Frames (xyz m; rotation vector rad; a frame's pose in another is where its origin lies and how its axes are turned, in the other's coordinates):
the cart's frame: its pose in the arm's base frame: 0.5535 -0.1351 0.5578 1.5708 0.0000 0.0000
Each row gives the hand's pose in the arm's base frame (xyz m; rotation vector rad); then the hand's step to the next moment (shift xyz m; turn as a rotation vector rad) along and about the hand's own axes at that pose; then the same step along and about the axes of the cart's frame.
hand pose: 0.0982 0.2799 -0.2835 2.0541 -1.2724 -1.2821
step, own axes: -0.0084 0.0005 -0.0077 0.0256 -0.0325 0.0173
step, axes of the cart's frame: 0.0050 0.0083 -0.0060 0.0051 -0.0444 0.0034
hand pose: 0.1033 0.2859 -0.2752 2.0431 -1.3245 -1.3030
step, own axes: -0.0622 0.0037 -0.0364 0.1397 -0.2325 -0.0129
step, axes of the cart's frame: 0.0212 0.0516 -0.0458 0.1471 -0.2280 0.0094
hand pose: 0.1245 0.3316 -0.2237 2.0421 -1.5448 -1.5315
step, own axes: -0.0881 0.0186 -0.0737 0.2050 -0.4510 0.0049
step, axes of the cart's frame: 0.0508 0.1004 -0.0297 0.2658 -0.4155 -0.0462
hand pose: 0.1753 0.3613 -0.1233 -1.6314 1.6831 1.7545
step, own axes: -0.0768 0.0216 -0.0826 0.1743 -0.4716 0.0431
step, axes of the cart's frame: 0.0559 0.0943 0.0341 0.2721 -0.4133 -0.0989
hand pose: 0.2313 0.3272 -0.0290 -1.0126 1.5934 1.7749
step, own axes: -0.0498 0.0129 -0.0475 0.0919 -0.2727 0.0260
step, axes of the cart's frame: 0.0263 0.0473 0.0444 0.1622 -0.2317 -0.0590
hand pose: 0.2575 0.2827 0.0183 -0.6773 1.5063 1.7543
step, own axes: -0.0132 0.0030 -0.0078 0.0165 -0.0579 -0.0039
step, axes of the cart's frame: 0.0051 0.0106 0.0102 0.0357 -0.0486 -0.0027
